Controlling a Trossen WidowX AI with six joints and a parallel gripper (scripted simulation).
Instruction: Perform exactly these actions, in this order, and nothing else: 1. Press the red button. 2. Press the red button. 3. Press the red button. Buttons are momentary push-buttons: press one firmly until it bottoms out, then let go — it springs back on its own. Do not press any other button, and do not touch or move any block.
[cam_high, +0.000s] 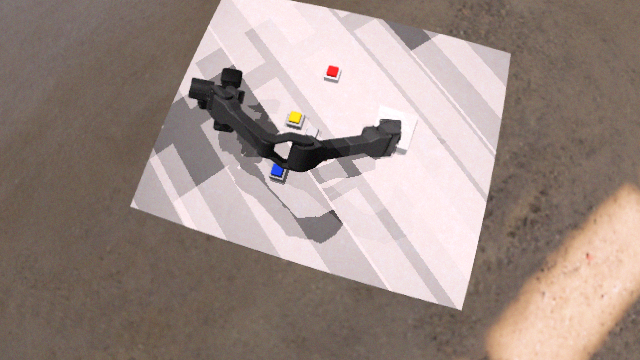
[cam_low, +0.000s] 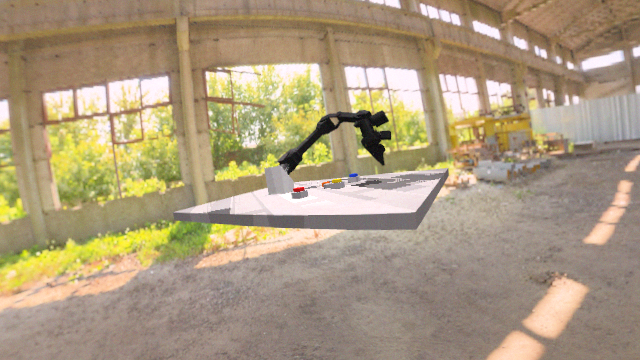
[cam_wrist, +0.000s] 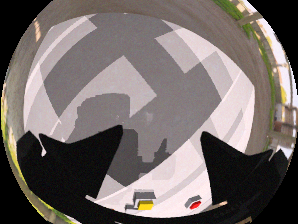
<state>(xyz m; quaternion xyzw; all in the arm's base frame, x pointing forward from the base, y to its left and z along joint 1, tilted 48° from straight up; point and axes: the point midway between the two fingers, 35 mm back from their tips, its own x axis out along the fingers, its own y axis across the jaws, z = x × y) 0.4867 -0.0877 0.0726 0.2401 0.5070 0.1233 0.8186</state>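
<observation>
My gripper tip is 30 cm past the red button, 19 cm to the left of it and 5 cm above it. From my gripper tip the other things lie so: grey block: 27 cm behind, 3 cm to the left, 8 cm below; yellow button: 21 cm behind, 5 cm below; blue button: 19 cm behind, 18 cm to the left, 5 cm below.
</observation>
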